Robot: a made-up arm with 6 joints.
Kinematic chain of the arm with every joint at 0, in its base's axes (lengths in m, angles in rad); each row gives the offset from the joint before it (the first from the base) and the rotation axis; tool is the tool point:
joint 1: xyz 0 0 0.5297 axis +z
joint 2: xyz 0 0 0 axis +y
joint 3: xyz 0 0 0.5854 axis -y
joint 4: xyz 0 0 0 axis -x
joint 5: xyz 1.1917 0 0 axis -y
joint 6: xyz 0 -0.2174 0 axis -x
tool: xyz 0 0 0
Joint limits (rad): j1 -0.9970..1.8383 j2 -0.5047..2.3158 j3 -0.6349..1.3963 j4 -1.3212..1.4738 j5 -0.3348..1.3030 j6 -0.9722..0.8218
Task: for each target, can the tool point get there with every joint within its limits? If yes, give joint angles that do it. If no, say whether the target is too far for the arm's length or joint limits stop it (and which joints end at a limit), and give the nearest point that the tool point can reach.
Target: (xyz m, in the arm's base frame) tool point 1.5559 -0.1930 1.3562
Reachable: yes | joints -0.0484 0.8556 1.0792 1.0000 0.3396 -0.4164
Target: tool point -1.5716 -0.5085 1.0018
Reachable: no: joint limits stop it (at a limit: joint 2, joint 3, joint 4) | nearest point -0.7436 -0.2406 0.1135 | short by 1.244 m
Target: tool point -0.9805 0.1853 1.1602
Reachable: no: joint limits stop it (at a limit: joint 2, joint 3, joint 4) | nearest point -0.8592 0.1624 2.0993 | short by 0.947 m
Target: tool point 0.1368 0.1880 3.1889
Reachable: no: too far | nearest point 0.0921 0.1265 2.3196 | short by 0.873 m
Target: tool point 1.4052 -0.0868 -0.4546
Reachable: yes | joints 0.0078 1.7532 0.7774 1.1045 0.8544 -0.5553
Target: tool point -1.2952 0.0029 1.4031
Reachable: no: joint limits stop it (at a limit: joint 2, joint 3, joint 4) | nearest point -0.8744 0.0020 2.0993 | short by 0.813 m
